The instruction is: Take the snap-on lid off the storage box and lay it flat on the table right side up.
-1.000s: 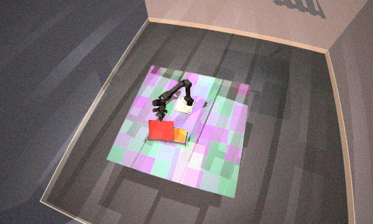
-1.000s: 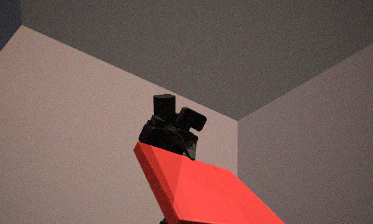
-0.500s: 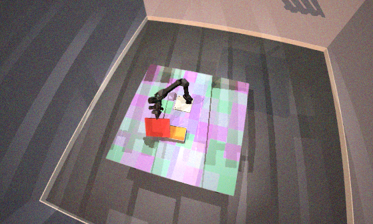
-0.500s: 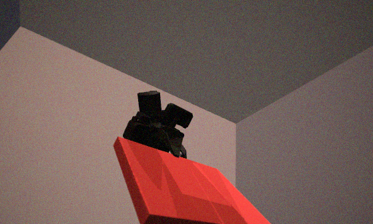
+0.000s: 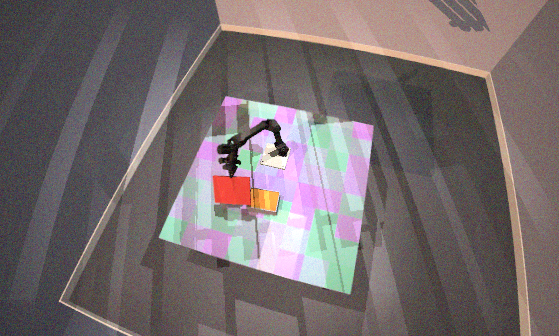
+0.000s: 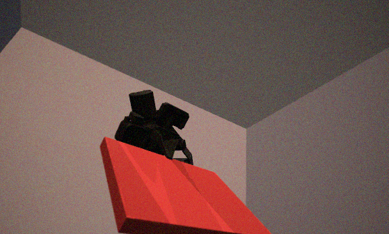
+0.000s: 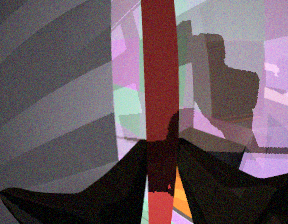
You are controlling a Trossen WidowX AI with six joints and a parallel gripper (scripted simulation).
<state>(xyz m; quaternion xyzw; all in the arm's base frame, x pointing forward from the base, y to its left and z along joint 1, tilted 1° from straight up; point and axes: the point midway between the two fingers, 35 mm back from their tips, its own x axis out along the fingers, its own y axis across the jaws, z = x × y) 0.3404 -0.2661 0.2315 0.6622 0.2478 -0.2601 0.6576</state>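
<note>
The red lid lies 60 mm ahead of my gripper tip, 50 mm below it and 10 mm to the left of it. The rest, counted from my gripper tip: storage box 210 mm to the left, 190 mm below, 50 mm ahead.
</note>
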